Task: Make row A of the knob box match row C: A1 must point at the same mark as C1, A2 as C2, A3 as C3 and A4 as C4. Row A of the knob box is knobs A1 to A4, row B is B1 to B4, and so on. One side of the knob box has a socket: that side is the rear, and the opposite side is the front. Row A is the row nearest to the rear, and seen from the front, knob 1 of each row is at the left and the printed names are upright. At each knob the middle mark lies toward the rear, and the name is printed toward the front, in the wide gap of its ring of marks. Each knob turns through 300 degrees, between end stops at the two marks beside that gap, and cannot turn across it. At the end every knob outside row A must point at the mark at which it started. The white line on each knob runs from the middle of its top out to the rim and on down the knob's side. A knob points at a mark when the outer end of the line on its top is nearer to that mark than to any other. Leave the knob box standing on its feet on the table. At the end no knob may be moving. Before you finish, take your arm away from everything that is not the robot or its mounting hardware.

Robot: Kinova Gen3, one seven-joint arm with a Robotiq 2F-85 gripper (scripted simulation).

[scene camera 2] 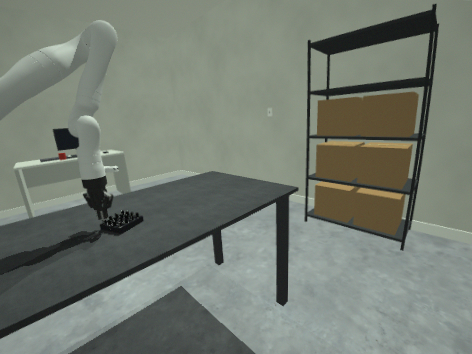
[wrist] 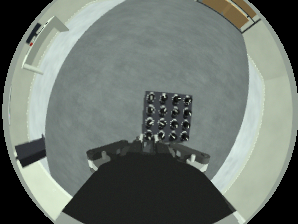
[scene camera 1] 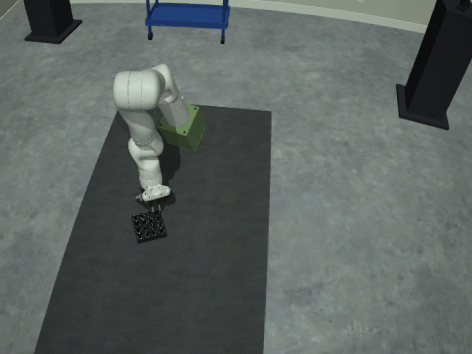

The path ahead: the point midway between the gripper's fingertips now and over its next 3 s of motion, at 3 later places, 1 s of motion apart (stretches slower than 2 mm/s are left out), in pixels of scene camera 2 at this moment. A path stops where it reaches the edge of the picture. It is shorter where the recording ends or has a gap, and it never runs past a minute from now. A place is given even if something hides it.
My gripper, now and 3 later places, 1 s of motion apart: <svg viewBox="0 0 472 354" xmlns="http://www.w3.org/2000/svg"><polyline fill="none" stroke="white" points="103,219 103,211 103,210 101,207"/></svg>
